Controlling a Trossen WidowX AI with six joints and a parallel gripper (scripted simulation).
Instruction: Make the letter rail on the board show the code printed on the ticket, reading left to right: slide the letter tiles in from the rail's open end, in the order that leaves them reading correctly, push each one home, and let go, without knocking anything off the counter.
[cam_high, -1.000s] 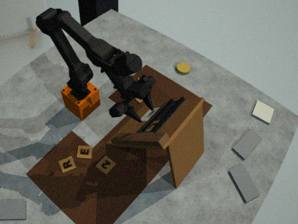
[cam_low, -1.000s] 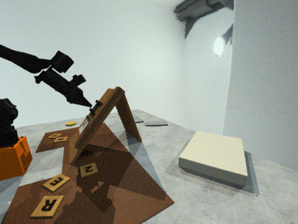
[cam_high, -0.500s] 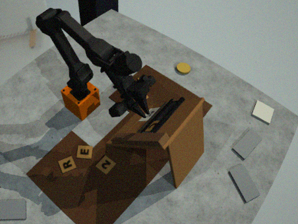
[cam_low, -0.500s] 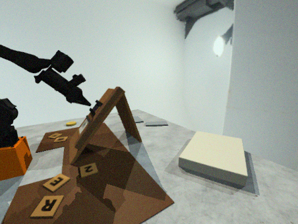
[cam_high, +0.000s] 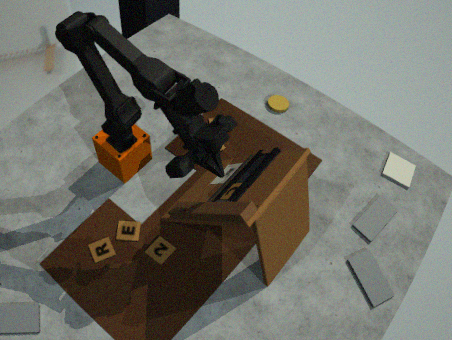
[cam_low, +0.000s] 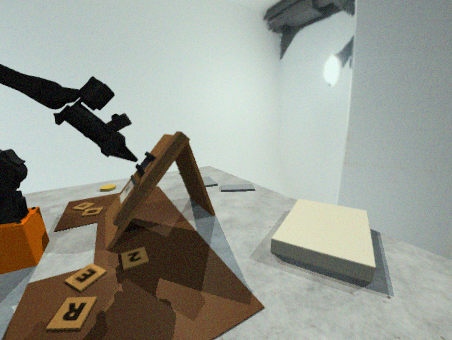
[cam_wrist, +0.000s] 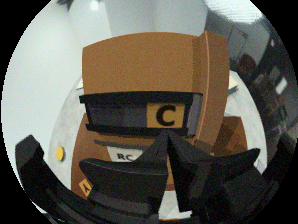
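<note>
Right now my gripper tip is 28 cm to the left of the letter tile, 20 cm above it and 15 cm past it. From my gripper tip the other things lie so: yellow disc 45 cm to the left, 19 cm below, 13 cm behind; then white ticket 10 cm below, 7 cm to the left, 4 cm behind; then cream box 42 cm ahead, 33 cm to the right, 18 cm below.
</note>
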